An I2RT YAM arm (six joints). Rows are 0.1 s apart.
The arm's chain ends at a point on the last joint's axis. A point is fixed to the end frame.
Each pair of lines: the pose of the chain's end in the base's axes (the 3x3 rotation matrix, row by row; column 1 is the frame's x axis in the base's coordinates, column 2 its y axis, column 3 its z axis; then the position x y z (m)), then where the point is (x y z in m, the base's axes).
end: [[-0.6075, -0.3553, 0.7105], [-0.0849, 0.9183, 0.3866], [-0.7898, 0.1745, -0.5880]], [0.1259, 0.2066, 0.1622]
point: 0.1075 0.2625 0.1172
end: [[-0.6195, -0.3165, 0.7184], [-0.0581, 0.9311, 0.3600], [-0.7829, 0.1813, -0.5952]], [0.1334, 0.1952, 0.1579]
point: 0.1167 0.2519 0.1133
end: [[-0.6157, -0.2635, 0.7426], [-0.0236, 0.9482, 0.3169], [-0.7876, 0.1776, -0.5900]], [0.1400, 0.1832, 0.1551]
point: 0.1270 0.2407 0.1103
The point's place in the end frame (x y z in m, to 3 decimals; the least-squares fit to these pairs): 0.042 0.050 0.035
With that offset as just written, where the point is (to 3 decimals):
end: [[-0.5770, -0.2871, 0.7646], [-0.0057, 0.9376, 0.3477], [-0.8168, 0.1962, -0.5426]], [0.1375, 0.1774, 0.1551]
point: 0.126 0.236 0.112
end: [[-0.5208, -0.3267, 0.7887], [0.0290, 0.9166, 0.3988], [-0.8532, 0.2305, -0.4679]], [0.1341, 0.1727, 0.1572]
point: 0.123 0.234 0.117
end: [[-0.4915, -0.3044, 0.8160], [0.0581, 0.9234, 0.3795], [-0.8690, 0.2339, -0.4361]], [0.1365, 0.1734, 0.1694]
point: 0.129 0.235 0.129
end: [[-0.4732, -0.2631, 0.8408], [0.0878, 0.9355, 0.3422], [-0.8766, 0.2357, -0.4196]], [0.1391, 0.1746, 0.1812]
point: 0.135 0.237 0.141
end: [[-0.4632, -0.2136, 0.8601], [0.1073, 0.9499, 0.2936], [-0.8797, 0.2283, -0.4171]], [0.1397, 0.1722, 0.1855]
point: 0.140 0.234 0.145
